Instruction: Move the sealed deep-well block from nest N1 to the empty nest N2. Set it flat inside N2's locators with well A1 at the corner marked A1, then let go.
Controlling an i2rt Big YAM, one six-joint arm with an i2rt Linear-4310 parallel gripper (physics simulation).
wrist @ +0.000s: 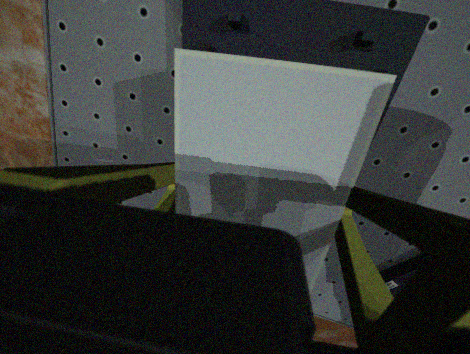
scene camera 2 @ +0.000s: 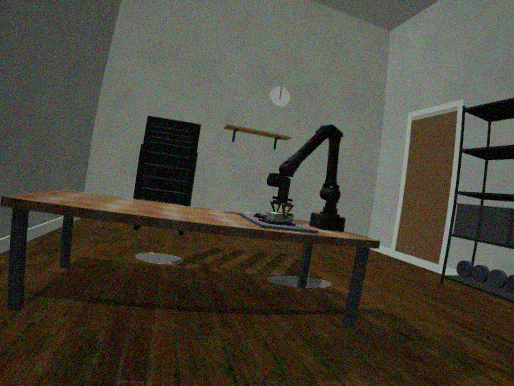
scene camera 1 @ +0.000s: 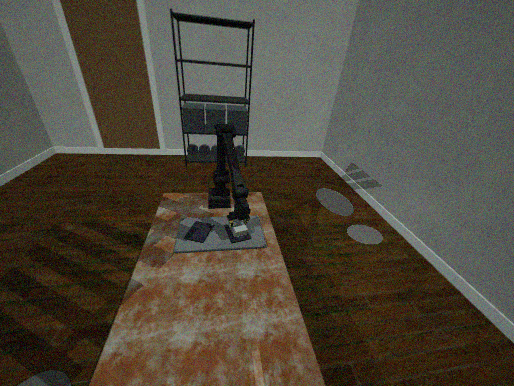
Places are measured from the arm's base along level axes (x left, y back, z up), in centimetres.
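Pixels of known places: gripper, between the fingertips: (wrist: 258,182) (scene camera 2: 279,216) (scene camera 1: 237,226); arm's base, origin of its link: (scene camera 2: 329,215) (scene camera 1: 220,192).
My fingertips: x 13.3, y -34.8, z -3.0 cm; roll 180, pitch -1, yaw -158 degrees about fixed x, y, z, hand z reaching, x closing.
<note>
Ahead of a thing's pixels: the offset from my fingertips to its top centre. Level surfaces: height alone.
The sealed deep-well block @(dx -0.1, dy +0.3, dz +2.4 cm) (scene camera 1: 240,229) (scene camera 2: 280,217) (wrist: 270,120), pale with a light top, is between the fingers of my gripper (scene camera 1: 239,221) (scene camera 2: 282,209) (wrist: 258,182), which is shut on it. The block is low over the dark nest @(dx -0.3, dy -1.0, dz -1.8 cm) (scene camera 1: 243,239) (wrist: 300,25) on the right in scene camera 1 and looks about level. In the wrist view a strip of this nest shows beyond the block's far edge. Contact with the nest and the A1 corner cannot be made out. The other dark nest @(dx -23.7, dy -1.0, dz -1.8 cm) (scene camera 1: 199,231) lies at the left, with no block on it. Nest labels are unreadable.
Both nests are on a grey perforated board @(dx -10.2, dy -0.1, dz -3.9 cm) (scene camera 1: 220,246) (wrist: 115,60) on the rust-and-white table @(dz -5.2 cm) (scene camera 1: 215,310) (scene camera 2: 150,209). The arm's base (scene camera 1: 219,198) (scene camera 2: 327,221) stands behind the board. A black shelf rack (scene camera 1: 215,62) stands at the far wall.
</note>
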